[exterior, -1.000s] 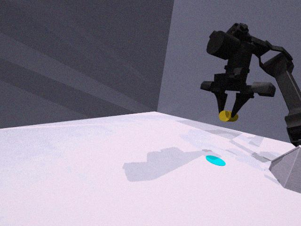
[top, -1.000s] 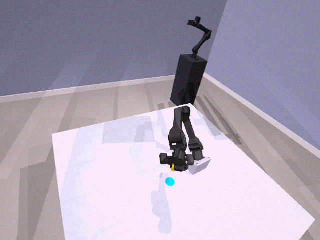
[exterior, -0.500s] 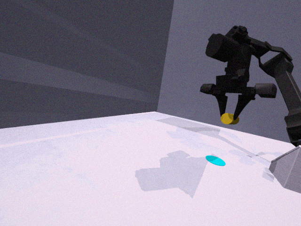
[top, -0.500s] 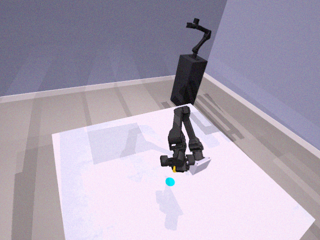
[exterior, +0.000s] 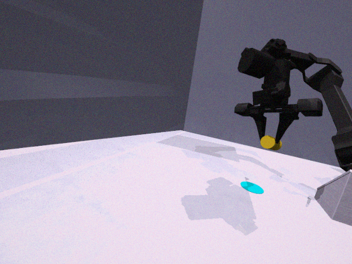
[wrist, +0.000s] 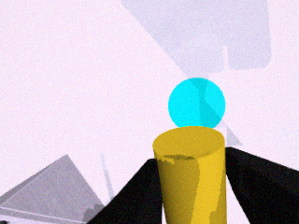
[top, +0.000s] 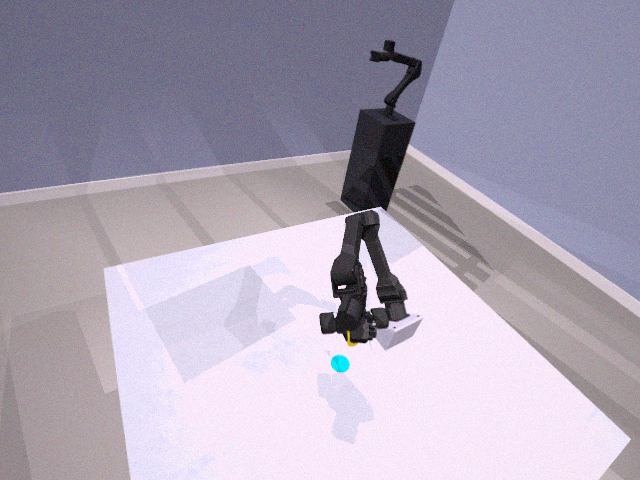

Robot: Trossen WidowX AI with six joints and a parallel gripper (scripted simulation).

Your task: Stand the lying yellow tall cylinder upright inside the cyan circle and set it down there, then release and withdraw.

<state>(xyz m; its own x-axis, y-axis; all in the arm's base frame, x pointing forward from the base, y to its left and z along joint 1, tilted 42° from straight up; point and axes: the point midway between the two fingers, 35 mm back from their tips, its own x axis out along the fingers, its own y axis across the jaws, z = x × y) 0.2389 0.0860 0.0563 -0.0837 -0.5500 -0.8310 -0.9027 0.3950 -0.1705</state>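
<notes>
Now: gripper tip 10 mm short of the cyan circle and 130 mm above it. Also, from my gripper tip: yellow cylinder (10 mm behind, 20 mm to the right).
</notes>
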